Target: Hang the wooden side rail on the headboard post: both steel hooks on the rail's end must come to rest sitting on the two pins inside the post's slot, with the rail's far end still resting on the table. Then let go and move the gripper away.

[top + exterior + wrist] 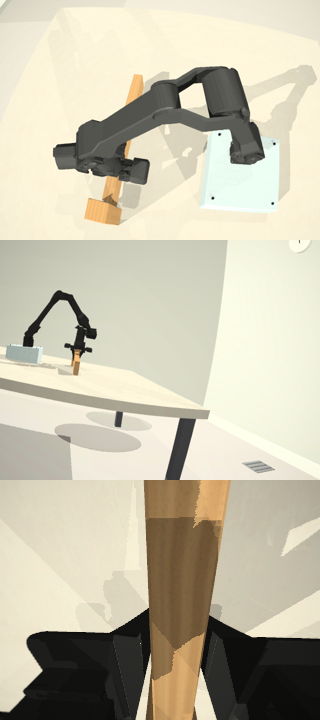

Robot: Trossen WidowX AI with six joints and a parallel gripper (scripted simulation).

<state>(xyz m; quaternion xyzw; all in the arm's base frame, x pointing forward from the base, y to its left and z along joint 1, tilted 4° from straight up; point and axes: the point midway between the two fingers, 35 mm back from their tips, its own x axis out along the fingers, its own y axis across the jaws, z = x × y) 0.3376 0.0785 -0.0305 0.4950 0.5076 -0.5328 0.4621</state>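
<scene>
My gripper tip is 1 cm short of the headboard post, 12 cm to the right of it and 4 cm below it.
</scene>
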